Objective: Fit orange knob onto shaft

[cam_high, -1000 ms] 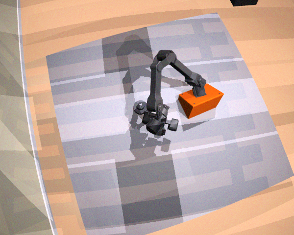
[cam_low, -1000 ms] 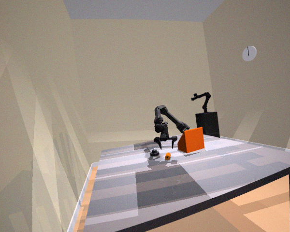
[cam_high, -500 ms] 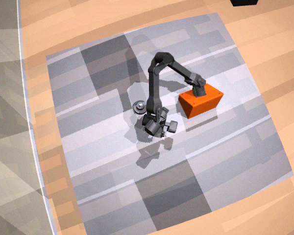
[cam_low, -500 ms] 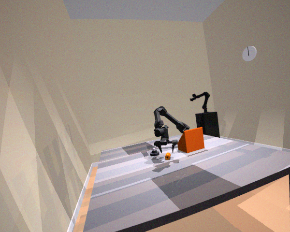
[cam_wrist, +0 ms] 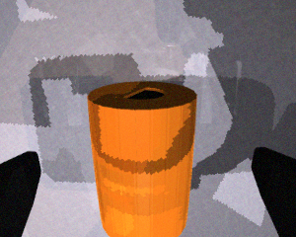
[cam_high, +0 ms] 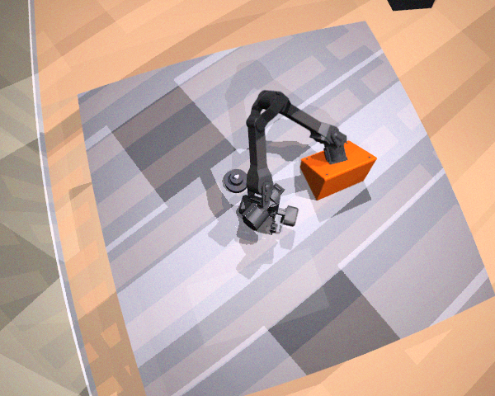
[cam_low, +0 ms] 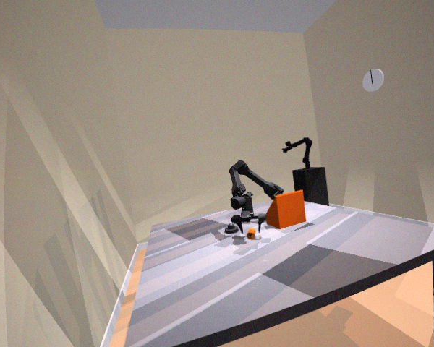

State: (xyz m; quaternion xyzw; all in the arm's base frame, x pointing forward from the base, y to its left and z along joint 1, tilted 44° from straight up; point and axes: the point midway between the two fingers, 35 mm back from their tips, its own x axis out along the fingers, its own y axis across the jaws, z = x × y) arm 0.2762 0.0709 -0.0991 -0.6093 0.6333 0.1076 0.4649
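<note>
Now: gripper tip 10 mm past the orange knob, 10 mm to the left of it and 10 mm above it. From my gripper tip the other things lie so: dark round pedestal 70 mm ahead, 160 mm to the right, 10 mm above.
</note>
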